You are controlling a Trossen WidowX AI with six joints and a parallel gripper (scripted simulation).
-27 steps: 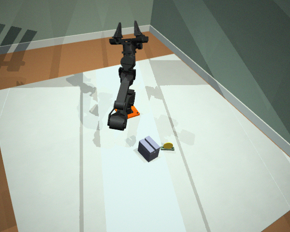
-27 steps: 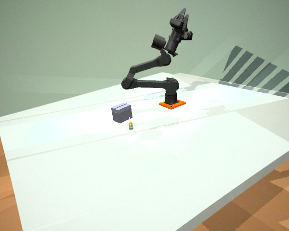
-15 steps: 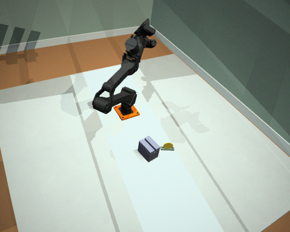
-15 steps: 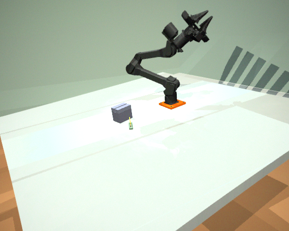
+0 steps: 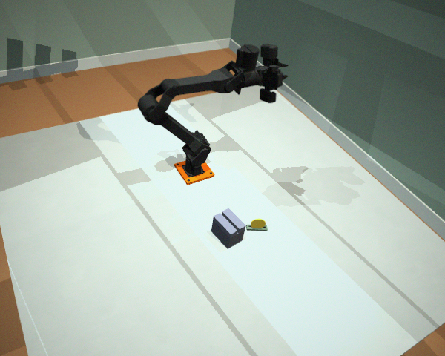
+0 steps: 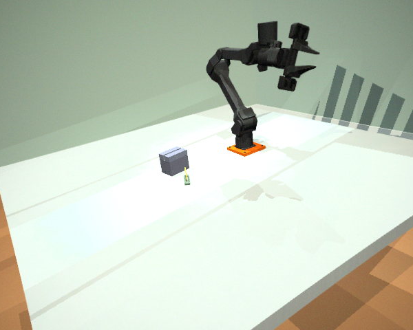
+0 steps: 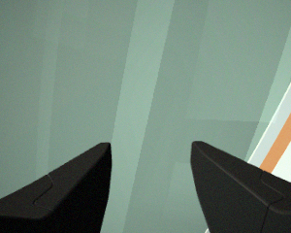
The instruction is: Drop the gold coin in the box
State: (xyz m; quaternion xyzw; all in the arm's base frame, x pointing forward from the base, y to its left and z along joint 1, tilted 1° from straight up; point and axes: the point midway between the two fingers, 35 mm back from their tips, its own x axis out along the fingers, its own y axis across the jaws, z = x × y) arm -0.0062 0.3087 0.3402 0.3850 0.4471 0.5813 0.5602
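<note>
My gripper tip is 33 cm short of the gold coin, 33 cm above it and 26 cm to the left of it.
</note>
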